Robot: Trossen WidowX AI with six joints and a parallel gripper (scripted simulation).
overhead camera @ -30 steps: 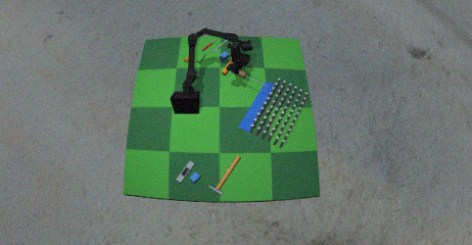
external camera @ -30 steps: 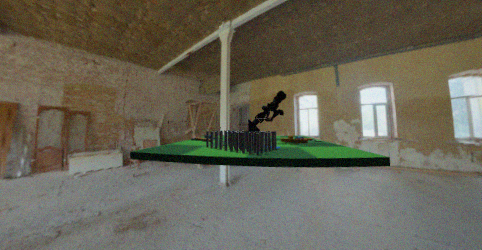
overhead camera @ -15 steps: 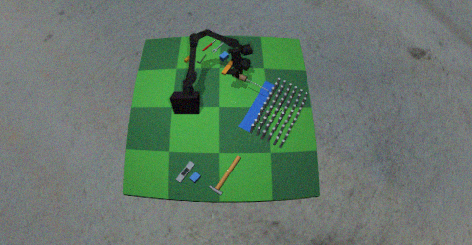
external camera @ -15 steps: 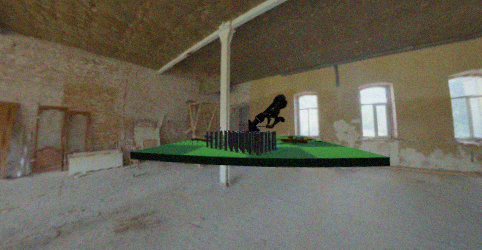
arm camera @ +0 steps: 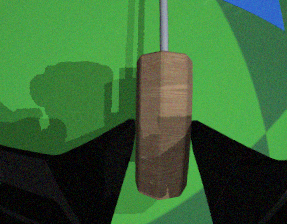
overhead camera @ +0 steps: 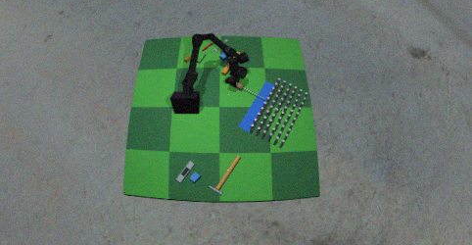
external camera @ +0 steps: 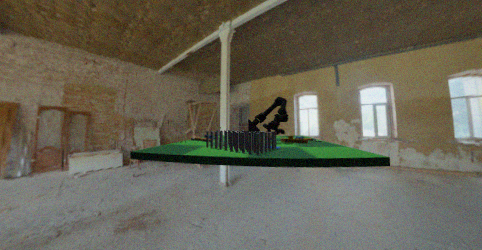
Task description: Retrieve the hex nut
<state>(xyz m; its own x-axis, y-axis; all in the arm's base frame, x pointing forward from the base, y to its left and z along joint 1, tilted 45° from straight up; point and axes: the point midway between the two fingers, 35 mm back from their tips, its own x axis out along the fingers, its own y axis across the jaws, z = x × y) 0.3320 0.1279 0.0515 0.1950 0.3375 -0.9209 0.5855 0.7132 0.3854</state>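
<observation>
Now: the blue taped strip 15 cm to the right of my gripper tip, 13 cm ahead of it and 4 cm below it. Also, from my gripper tip: orange bar: 21 cm to the left, 2 cm below, 1 cm behind; then red stick: 43 cm to the left, 14 cm behind, 3 cm below; then grey block: 57 cm to the right, 39 cm behind, 3 cm below.
</observation>
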